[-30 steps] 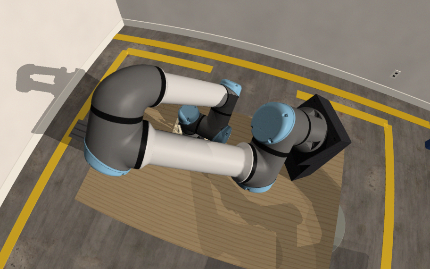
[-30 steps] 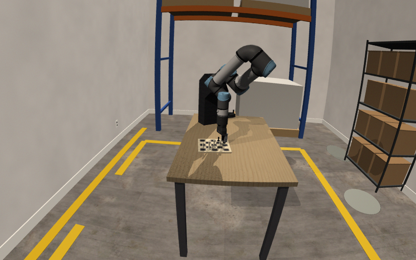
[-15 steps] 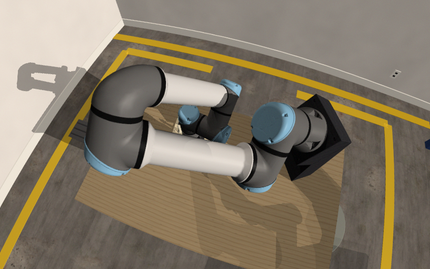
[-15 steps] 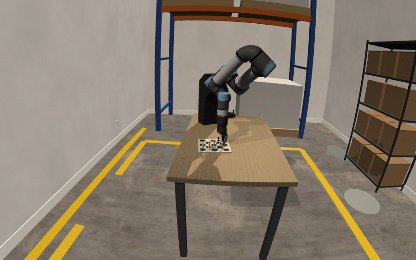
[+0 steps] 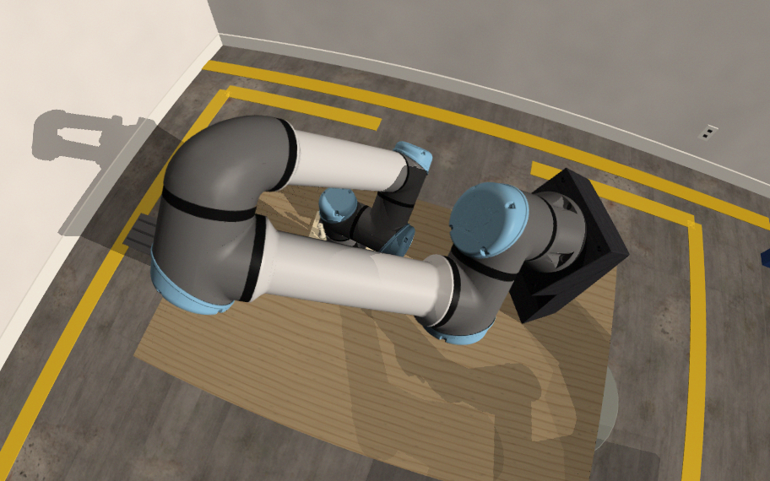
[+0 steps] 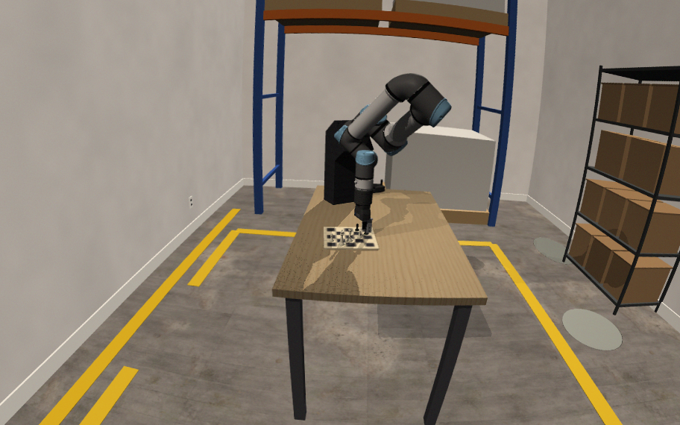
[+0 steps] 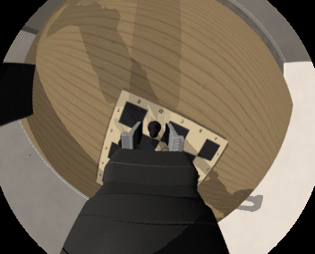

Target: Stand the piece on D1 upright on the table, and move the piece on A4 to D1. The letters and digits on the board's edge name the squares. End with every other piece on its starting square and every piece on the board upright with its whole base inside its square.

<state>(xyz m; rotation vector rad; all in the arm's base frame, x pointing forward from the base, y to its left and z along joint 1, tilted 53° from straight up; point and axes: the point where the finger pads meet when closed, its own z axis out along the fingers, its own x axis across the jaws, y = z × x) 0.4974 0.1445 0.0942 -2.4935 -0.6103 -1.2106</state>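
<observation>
Right now the chessboard is 60 mm to the right of my hand, 60 mm ahead of it and 30 mm below it.
</observation>
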